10 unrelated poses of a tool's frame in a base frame.
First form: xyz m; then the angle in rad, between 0 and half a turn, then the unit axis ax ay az.
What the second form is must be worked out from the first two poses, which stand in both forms.
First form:
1: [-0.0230, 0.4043, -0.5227, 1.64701, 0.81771, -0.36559, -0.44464]
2: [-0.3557, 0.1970, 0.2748, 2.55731, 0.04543, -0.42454, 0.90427]
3: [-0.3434, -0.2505, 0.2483, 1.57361, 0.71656, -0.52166, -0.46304]
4: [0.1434, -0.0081, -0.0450, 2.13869, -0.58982, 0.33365, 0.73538]
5: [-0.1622, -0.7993, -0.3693, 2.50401, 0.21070, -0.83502, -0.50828]
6: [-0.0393, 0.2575, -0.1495, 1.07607, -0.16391, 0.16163, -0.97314]
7: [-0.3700, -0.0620, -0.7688, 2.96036, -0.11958, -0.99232, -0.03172]
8: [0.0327, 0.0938, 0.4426, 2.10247, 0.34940, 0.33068, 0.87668]
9: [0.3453, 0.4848, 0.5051, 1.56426, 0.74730, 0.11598, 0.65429]
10: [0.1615, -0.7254, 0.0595, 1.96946, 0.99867, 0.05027, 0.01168]
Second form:
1: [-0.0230, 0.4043, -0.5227, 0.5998, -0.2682, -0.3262, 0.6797]
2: [-0.3557, 0.1970, 0.2748, 0.0435, -0.4066, 0.8660, 0.2880]
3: [-0.3434, -0.2505, 0.2483, 0.5074, -0.3694, -0.3279, 0.7061]
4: [0.1434, -0.0081, -0.0450, -0.5172, 0.2926, 0.6448, 0.4807]
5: [-0.1622, -0.7993, -0.3693, 0.2001, -0.7929, -0.4827, 0.3134]
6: [-0.0393, 0.2575, -0.1495, -0.0840, 0.0828, -0.4987, 0.8587]
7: [-0.3700, -0.0620, -0.7688, -0.1191, -0.9882, -0.0316, 0.0905]
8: [0.0327, 0.0938, 0.4426, 0.3033, 0.2870, 0.7610, 0.4965]
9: [0.3453, 0.4848, 0.5051, 0.5267, 0.0817, 0.4611, 0.7094]
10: [0.1615, -0.7254, 0.0595, 0.8320, 0.0419, 0.0097, 0.5531]
